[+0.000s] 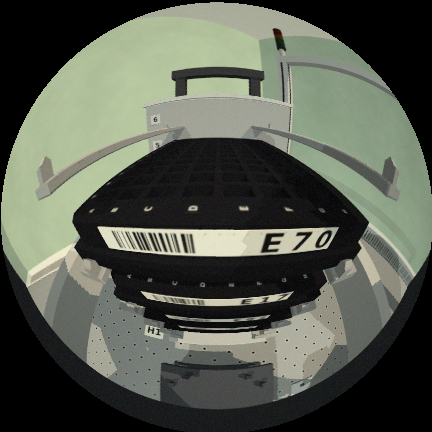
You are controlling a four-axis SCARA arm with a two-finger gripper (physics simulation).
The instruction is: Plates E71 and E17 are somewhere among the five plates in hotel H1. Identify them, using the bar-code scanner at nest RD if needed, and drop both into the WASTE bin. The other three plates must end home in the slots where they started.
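Places are measured from the arm's base along level axes (x ahead, y left, z up), in metres.
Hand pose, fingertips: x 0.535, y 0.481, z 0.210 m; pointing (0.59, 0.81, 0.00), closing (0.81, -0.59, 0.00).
After its pixels a point has its place.
Plate E70 point(218, 242), black with a barcode label, lies level and near in hotel H1 point(220, 117) @(z 0.255, x 0.562, y 0.512 m). Plate E17 point(218, 300) @(z 0.205, x 0.485, y 0.411 m) lies below it, level, its label partly shaded. Two lower plates point(217, 318) @(z 0.179, x 0.485, y 0.412 m) point(217, 328) @(z 0.146, x 0.485, y 0.412 m) show thin label edges that I cannot read. My gripper point(217, 212) @(z 0.210, x 0.535, y 0.481 m) reaches in under E70; its fingers show as grey strips at the lower left and right, and their tips and pads are hidden by E70. It appears shut on E17, which rests at its slot level. The WASTE bin does not show.
Bare hotel rails point(110, 149) point(332, 150) with upturned ends stand above E70 on both sides. A black handle point(218, 74) @(z 0.307, x 0.567, y 0.522 m) tops the hotel. The H1 sign point(153, 331) @(z 0.013, x 0.408, y 0.473 m) is on the perforated deck. A dark nest plate point(217, 387) @(z 0.073, x 0.444, y 0.355 m) lies low in front. A signal light point(279, 39) @(z 0.744, x 1.008, y 0.693 m) stands behind.
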